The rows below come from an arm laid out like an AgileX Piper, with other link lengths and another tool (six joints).
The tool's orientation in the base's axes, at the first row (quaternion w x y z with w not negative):
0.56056 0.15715 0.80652 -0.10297
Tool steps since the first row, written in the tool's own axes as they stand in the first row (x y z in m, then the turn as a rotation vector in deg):
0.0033 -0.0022 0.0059 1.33 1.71 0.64
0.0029 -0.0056 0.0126 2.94 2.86 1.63
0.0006 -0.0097 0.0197 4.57 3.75 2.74
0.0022 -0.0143 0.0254 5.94 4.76 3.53
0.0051 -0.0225 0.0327 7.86 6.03 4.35
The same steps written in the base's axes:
0.0033 -0.0036 -0.0052 0.76 1.55 -1.45
0.0080 -0.0091 -0.0072 1.53 2.51 -3.30
0.0134 -0.0157 -0.0076 2.30 3.18 -5.20
0.0162 -0.0217 -0.0111 2.92 4.04 -6.75
0.0186 -0.0314 -0.0165 3.49 5.20 -8.82

